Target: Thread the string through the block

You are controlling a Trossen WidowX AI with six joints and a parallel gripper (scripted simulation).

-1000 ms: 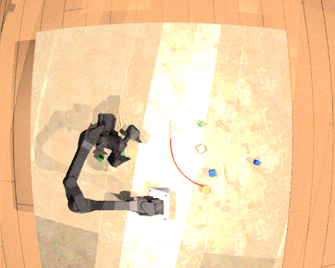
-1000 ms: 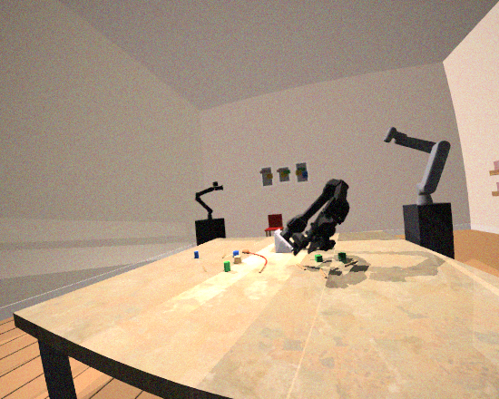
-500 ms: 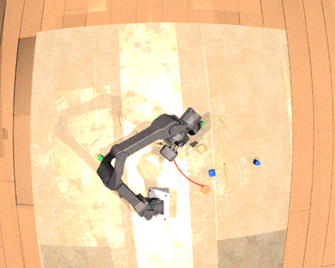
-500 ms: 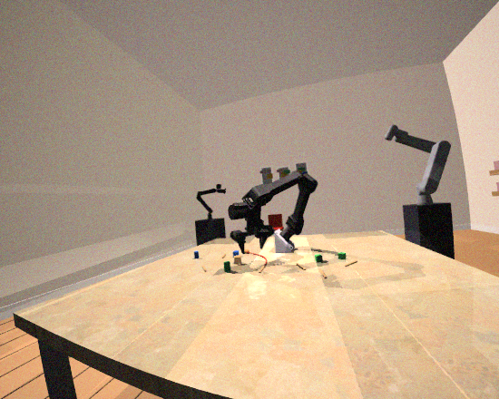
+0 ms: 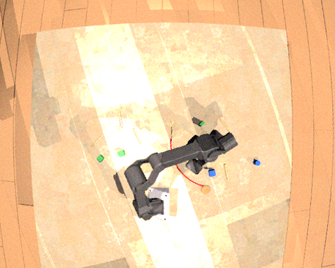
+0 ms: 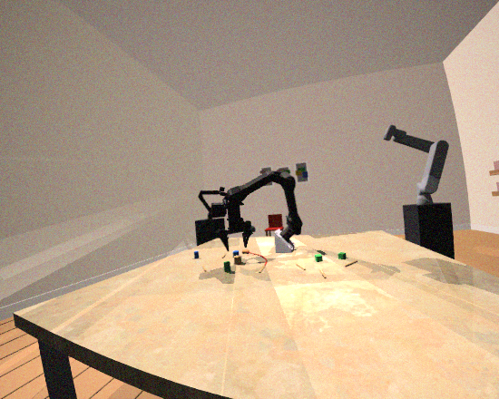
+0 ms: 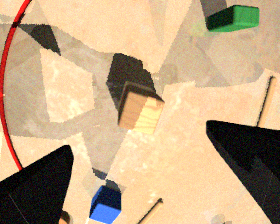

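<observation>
The wooden block lies 4 cm below my gripper tip and 1 cm ahead of it. From my gripper tip the other things lie so: blue cube: 10 cm behind, 5 cm to the right, 5 cm below; then round wooden button: 18 cm behind, 5 cm below, 2 cm to the right; then thin wooden stick: 14 cm to the left, 8 cm ahead, 6 cm below.
</observation>
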